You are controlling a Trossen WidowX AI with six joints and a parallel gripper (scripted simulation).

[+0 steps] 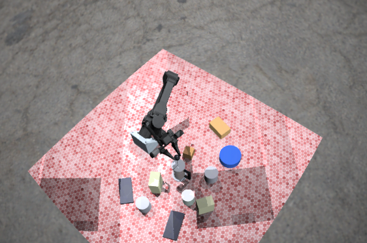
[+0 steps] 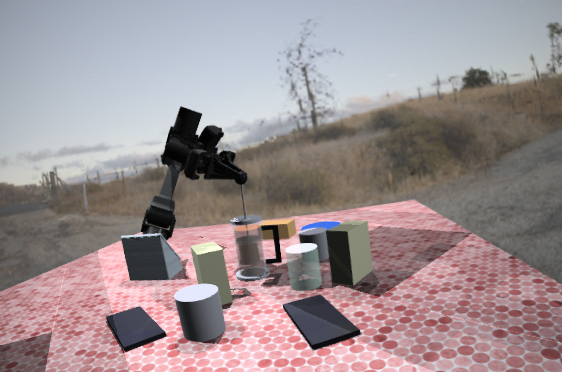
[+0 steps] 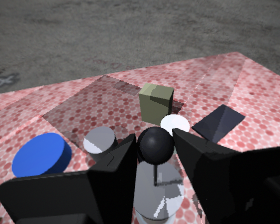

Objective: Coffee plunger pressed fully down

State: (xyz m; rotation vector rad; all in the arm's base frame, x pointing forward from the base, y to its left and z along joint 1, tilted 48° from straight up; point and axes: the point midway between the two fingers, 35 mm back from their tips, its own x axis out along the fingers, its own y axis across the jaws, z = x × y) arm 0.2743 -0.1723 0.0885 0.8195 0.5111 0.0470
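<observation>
The glass coffee press is 12 cm below my gripper tip. Round my gripper tip: orange cube: 5 cm behind, 13 cm to the left, 21 cm below; blue disc: 15 cm ahead, 25 cm to the left, 21 cm below.
</observation>
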